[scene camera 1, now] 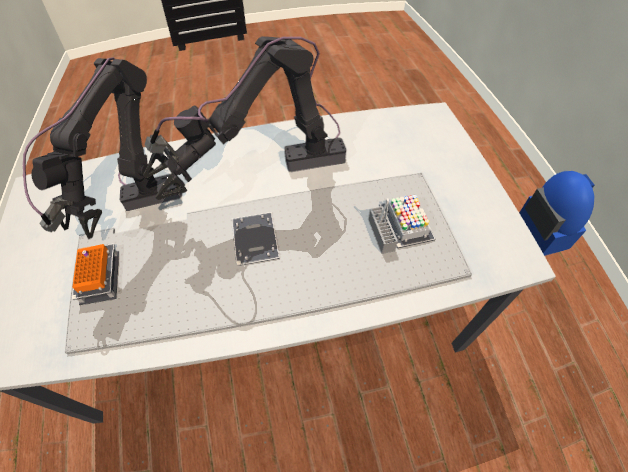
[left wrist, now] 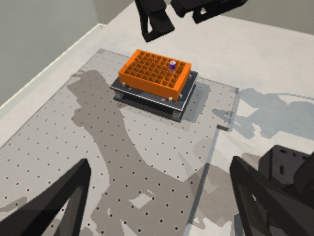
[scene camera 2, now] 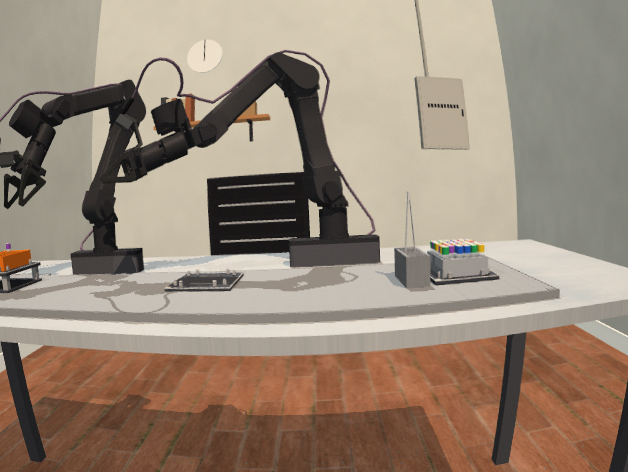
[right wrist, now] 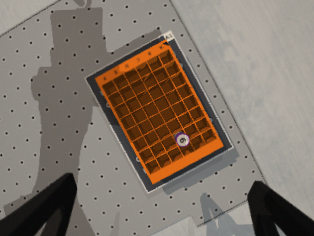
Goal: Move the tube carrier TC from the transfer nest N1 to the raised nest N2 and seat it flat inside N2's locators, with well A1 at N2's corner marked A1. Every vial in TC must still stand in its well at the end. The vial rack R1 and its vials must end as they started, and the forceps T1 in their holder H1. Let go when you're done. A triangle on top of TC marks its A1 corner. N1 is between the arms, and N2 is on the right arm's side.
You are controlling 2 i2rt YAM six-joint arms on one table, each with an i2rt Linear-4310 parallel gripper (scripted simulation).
A grey holder H1 shows in scene camera 1 and in scene camera 2; in the left wrist view it is out of frame, in the right wrist view it is out of frame. One and the same spot on the grey holder H1: [scene camera 2: 413,272] is [scene camera 1: 386,248]. The same spot on a transfer nest N1: [scene camera 1: 264,235] is [scene camera 2: 220,279].
